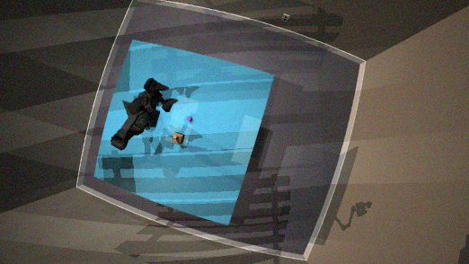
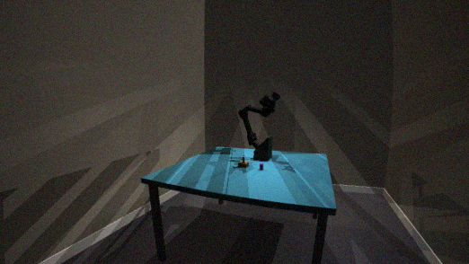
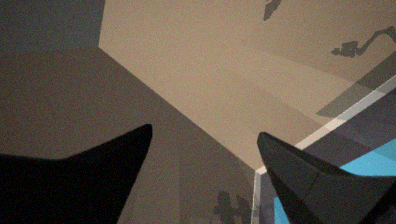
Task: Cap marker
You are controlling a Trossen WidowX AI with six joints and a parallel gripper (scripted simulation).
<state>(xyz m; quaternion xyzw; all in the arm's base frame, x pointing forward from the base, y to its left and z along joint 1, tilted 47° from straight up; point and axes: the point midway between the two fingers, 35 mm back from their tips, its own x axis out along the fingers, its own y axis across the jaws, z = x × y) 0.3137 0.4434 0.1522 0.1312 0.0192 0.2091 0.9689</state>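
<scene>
Now: gripper tip 530 mm above the purple cap, 90 mm to the left of it and 40 mm past it. From my gripper tip the other things lie so: orange holder block: 540 mm below, 260 mm to the right, 90 mm behind.
</scene>
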